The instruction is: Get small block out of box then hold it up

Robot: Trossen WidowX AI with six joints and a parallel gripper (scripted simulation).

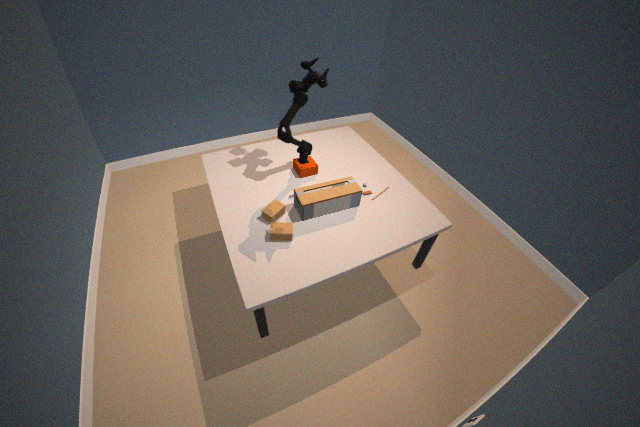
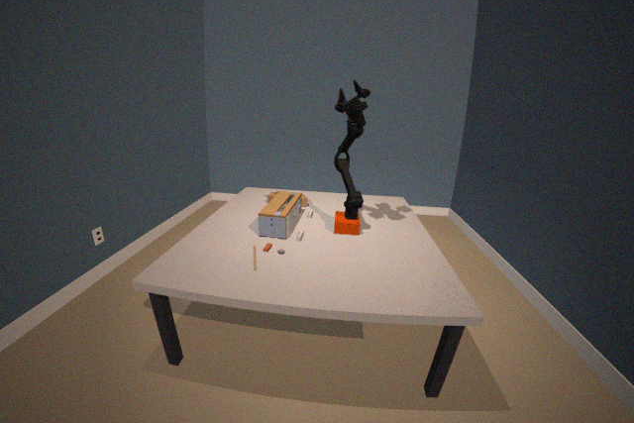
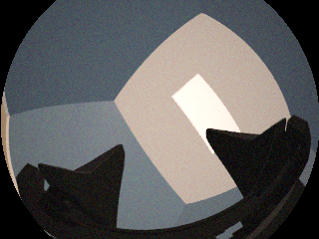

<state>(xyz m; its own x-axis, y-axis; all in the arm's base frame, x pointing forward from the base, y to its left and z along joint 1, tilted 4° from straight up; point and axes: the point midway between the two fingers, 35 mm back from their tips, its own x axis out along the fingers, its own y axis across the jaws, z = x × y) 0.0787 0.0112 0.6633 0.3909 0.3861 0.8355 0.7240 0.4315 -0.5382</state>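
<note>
The small tan block lies 68 cm below my gripper tip, 30 cm ahead of it and 10 cm to the right of it. From my gripper tip the other things lie so: clear-fronted box: 70 cm below, 29 cm ahead, 8 cm to the right; then thin wooden stick: 76 cm below, 37 cm ahead, 30 cm to the left; then small grey piece: 76 cm below, 26 cm ahead, 25 cm to the left.
</note>
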